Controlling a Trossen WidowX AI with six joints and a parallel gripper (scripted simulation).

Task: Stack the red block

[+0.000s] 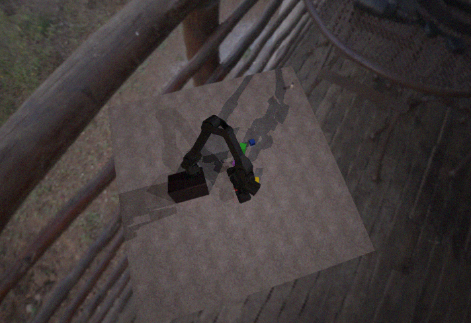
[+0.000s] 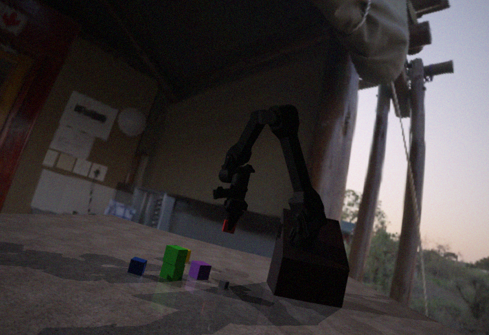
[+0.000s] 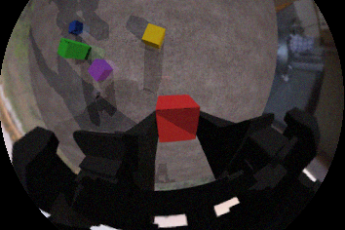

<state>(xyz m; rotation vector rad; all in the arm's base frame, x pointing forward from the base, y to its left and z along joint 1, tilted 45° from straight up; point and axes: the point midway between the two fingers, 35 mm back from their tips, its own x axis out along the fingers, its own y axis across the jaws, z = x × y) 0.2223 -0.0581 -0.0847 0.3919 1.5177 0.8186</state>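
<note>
The blue block lies 30 cm to the left of my gripper tip, 14 cm ahead of it and 11 cm below it. Also, from my gripper tip: red block (1 cm above); purple block (18 cm to the left, 11 cm below, 3 cm ahead); yellow block (12 cm ahead, 11 cm below, 5 cm to the left).
</note>
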